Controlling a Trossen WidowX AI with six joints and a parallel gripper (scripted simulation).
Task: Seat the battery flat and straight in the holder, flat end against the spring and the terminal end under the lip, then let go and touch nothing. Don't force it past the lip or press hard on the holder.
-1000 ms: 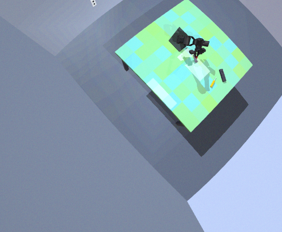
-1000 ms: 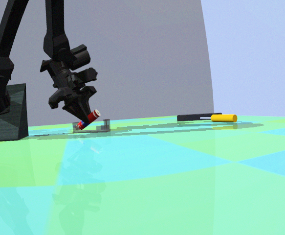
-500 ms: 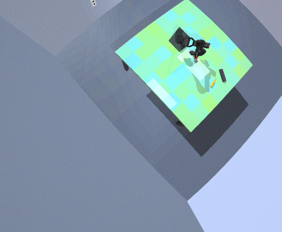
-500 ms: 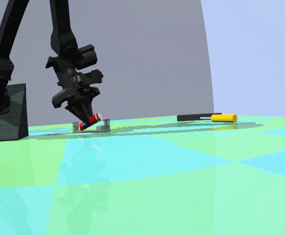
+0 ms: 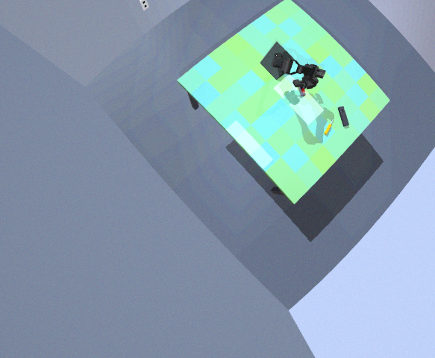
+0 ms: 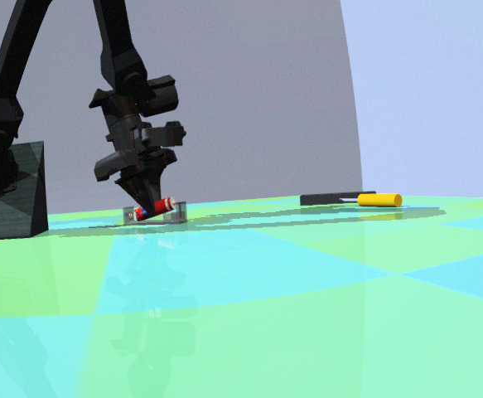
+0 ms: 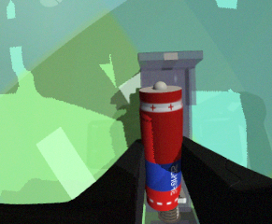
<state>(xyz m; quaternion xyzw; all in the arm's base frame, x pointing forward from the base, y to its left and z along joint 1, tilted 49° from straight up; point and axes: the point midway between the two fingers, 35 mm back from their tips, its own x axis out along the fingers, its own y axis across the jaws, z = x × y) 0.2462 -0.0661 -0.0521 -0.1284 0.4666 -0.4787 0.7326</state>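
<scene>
My gripper tip is now 1 cm below the battery. Also, from my gripper tip: yellow-handled screwdriver: 34 cm ahead, 7 cm to the right.
</scene>
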